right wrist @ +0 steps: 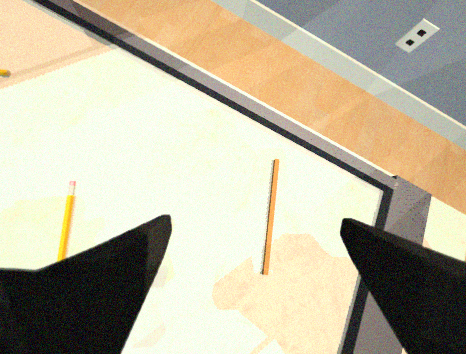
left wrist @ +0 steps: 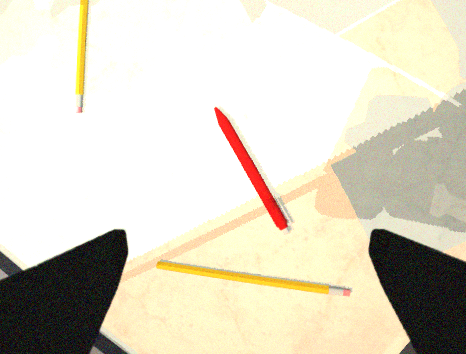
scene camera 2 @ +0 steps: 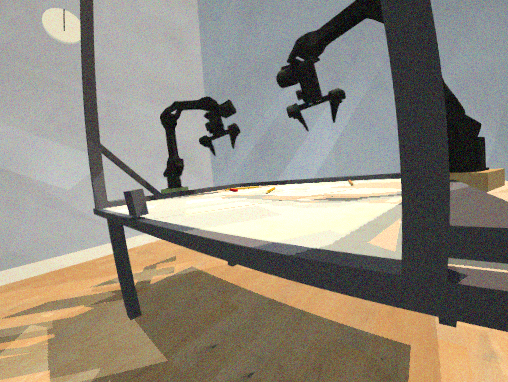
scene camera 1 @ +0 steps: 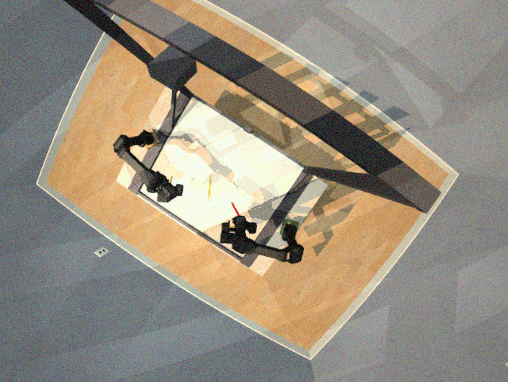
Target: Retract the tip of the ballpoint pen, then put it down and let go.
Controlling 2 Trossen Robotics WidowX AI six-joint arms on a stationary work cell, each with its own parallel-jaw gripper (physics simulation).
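Places are measured from the left arm's base along level axes (x right, y ahead, z up), in centimetres.
Pixels of known places: left gripper, fingertip midpoint: (left wrist: pixel 249 241) (scene camera 2: pixel 224 152); right gripper, fingertip midpoint: (right wrist: pixel 255 224) (scene camera 2: pixel 320 126); left arm's base at its link origin: (scene camera 2: pixel 174 187) (scene camera 1: pixel 289 229); right arm's base at its link origin: (scene camera 2: pixel 463 171) (scene camera 1: pixel 149 138).
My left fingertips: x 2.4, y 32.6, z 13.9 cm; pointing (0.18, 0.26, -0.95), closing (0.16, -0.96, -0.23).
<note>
For each thing: its top centre in the pictures, then the offset to it from my left fingertips. Level surfaces: height alone.
- red ballpoint pen at its top centre: (left wrist: pixel 250 168) (scene camera 2: pixel 233 188) (scene camera 1: pixel 236 211) dx +0.9, dy +3.1, dz -16.5 cm
- white table at its surface level: dz -17.7 cm
- thin orange stick at its top centre: (right wrist: pixel 271 213) (scene camera 2: pixel 350 181) dx +5.1, dy +50.3, dz -17.0 cm
The red ballpoint pen (scene camera 1: pixel 235 209) (scene camera 2: pixel 233 190) (left wrist: pixel 250 168) lies on the white table (scene camera 2: pixel 240 220). In the left wrist view its pointed end is toward the upper left and its small pale button end toward the lower right; I cannot make out a writing tip. My left gripper (scene camera 2: pixel 224 150) (left wrist: pixel 249 241) is open and empty, above the table, with the pen ahead of and between its spread fingers in its wrist view. My right gripper (scene camera 2: pixel 320 125) (right wrist: pixel 255 224) is open and empty, high above the table.
A yellow pencil (left wrist: pixel 250 278) lies near the pen's button end. Another yellow pencil (scene camera 1: pixel 210 187) (left wrist: pixel 82 47) (right wrist: pixel 65 227) lies farther off. A thin orange stick (right wrist: pixel 270 217) (scene camera 2: pixel 351 183) lies under the right gripper. A dark frame (right wrist: pixel 240 107) edges the table.
</note>
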